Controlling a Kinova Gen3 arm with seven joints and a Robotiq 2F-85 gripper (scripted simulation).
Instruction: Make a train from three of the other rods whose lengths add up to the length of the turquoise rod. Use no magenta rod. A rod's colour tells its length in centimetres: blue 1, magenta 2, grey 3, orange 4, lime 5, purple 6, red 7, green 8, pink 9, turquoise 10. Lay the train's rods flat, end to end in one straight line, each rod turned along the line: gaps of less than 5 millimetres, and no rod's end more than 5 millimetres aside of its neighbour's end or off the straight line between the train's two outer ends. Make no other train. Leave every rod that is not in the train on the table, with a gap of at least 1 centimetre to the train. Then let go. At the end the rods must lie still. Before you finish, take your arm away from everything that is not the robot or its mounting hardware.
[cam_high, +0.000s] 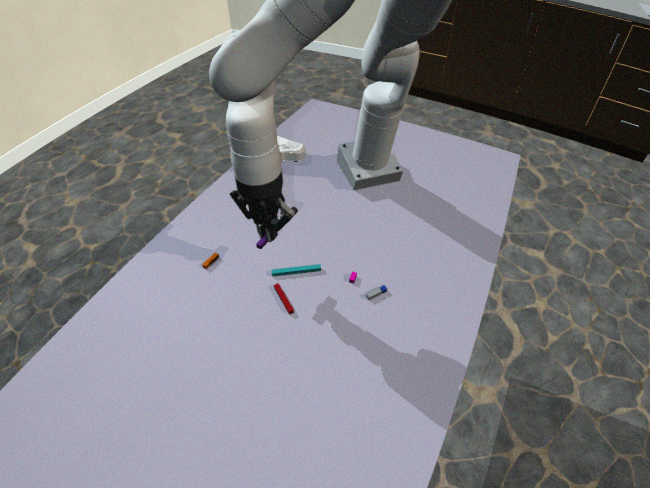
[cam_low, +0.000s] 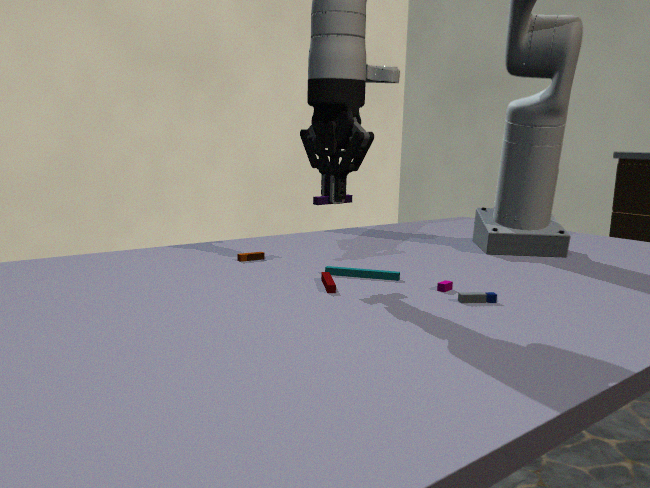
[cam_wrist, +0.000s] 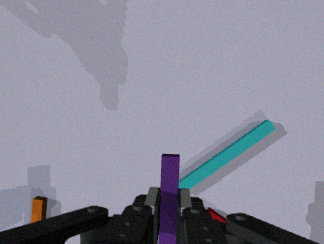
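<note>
Right now the grey rod is 3 cm behind my hand, 21 cm to the left of it and 11 cm below it. From my hand the other things lie so: turquoise rod: 2 cm behind, 4 cm to the left, 11 cm below; then red rod: 5 cm ahead, 6 cm to the left, 11 cm below; then purple rod: 1 cm below.
</note>
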